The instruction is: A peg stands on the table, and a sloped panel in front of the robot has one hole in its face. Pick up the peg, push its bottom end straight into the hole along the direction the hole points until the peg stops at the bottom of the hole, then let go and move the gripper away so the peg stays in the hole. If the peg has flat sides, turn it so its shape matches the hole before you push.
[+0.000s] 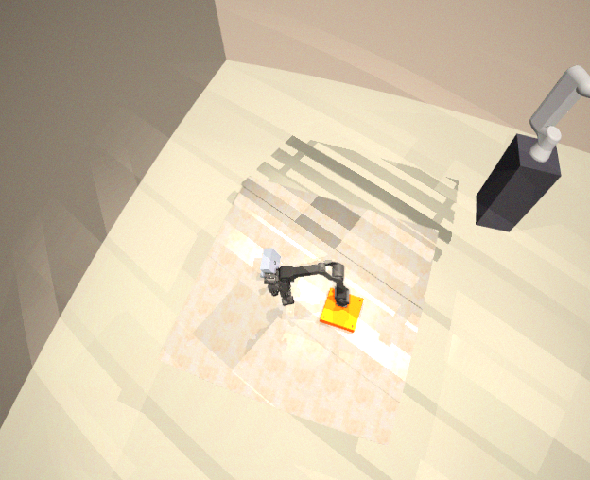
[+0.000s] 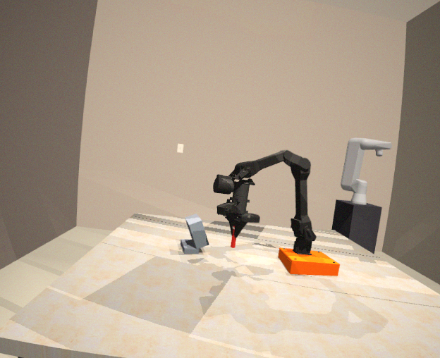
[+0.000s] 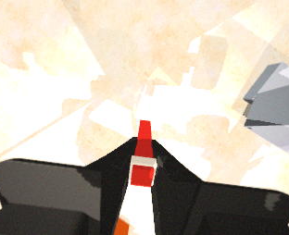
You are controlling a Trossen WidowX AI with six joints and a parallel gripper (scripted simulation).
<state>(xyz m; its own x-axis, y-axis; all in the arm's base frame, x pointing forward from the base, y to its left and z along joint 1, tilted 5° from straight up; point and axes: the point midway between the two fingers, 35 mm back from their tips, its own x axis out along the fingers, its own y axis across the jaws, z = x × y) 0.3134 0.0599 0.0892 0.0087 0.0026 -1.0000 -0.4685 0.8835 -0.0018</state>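
Now: gripper tip 130 mm short of the panel, 170 mm to the left of it and 30 mm above it. Round my gripper tip: red square peg (20 mm above).
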